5 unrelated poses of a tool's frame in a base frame.
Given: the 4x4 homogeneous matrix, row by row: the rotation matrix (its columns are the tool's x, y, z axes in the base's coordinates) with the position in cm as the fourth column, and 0 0 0 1 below. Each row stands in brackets.
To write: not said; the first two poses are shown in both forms.
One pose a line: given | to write
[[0.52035 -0.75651 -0.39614 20.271], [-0.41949 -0.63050 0.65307 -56.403], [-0.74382 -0.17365 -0.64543 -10.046], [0 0 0 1]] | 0.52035 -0.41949 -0.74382 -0.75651 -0.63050 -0.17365 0.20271 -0.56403 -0.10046
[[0.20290 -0.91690 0.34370 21.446], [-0.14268 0.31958 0.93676 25.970], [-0.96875 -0.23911 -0.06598 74.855], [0 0 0 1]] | 0.20290 -0.14268 -0.96875 -0.91690 0.31958 -0.23911 0.21446 0.25970 0.74855
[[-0.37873 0.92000 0.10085 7.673], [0.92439 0.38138 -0.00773 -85.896], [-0.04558 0.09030 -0.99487 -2.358], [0 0 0 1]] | -0.37873 0.92439 -0.04558 0.92000 0.38138 0.09030 0.07673 -0.85896 -0.02358
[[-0.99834 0.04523 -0.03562 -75.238], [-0.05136 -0.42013 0.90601 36.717], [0.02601 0.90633 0.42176 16.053], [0 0 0 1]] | -0.99834 -0.05136 0.02601 0.04523 -0.42013 0.90633 -0.75238 0.36717 0.16053
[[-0.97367 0.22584 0.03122 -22.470], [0.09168 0.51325 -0.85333 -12.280], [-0.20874 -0.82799 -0.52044 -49.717], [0 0 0 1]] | -0.97367 0.09168 -0.20874 0.22584 0.51325 -0.82799 -0.22470 -0.12280 -0.49717
